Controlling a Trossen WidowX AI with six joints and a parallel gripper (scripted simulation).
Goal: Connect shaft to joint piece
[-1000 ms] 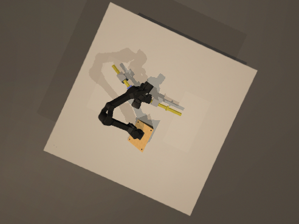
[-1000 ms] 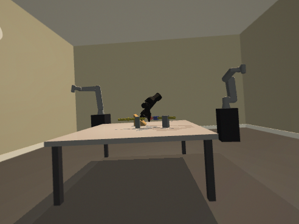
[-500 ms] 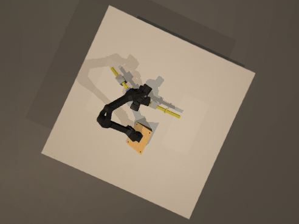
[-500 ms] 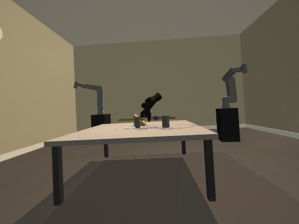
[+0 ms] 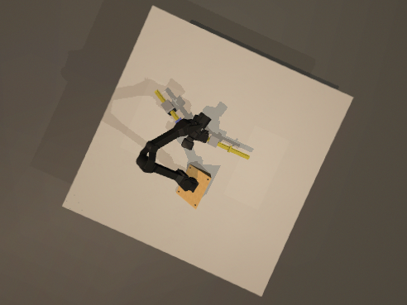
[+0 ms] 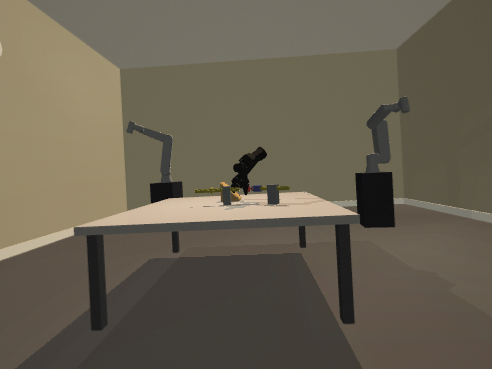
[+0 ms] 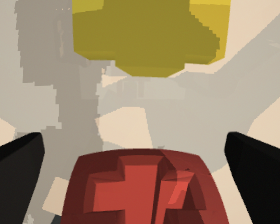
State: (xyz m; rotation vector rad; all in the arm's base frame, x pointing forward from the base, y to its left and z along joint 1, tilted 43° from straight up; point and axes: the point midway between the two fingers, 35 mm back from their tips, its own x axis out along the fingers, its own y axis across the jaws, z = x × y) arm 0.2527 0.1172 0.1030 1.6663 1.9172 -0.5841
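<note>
Right now my gripper tip is 40 mm below the red joint piece and 10 mm to the right of it.
</note>
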